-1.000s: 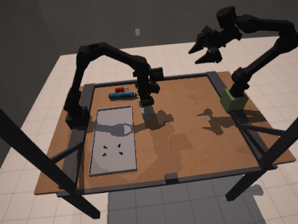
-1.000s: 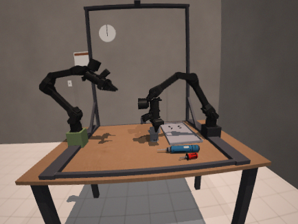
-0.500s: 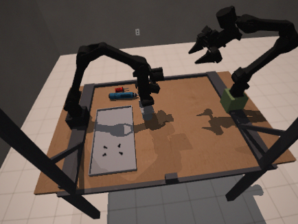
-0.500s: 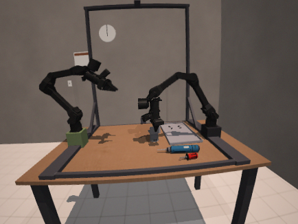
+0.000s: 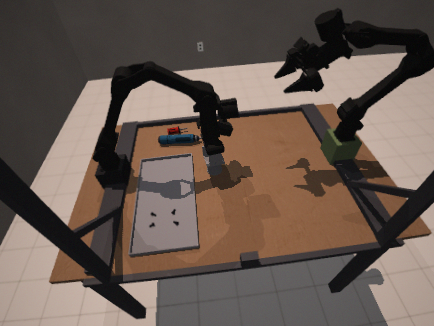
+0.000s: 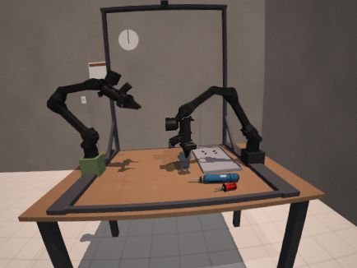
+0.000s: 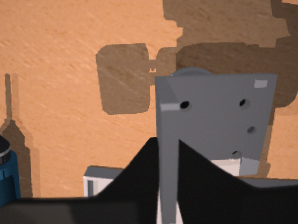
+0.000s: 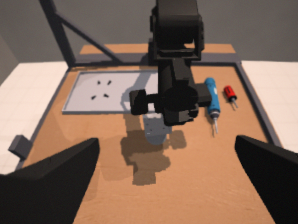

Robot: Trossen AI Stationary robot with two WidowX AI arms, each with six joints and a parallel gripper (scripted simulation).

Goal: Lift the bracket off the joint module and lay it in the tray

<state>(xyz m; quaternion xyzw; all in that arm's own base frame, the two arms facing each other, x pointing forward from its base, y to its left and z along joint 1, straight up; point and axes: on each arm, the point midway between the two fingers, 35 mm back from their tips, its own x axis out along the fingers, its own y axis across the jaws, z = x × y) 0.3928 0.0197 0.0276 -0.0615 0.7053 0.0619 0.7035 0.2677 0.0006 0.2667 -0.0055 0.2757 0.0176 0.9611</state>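
Right now my left hand is 19 cm to the right of the grey tray, 15 cm past it and 10 cm above it. The rest, counted from my left hand: grey bracket (3 cm below, 3 cm behind, 1 cm to the right); grey joint module (8 cm below, 3 cm behind, 1 cm to the right); red screwdriver (23 cm ahead, 15 cm to the left, 9 cm below).
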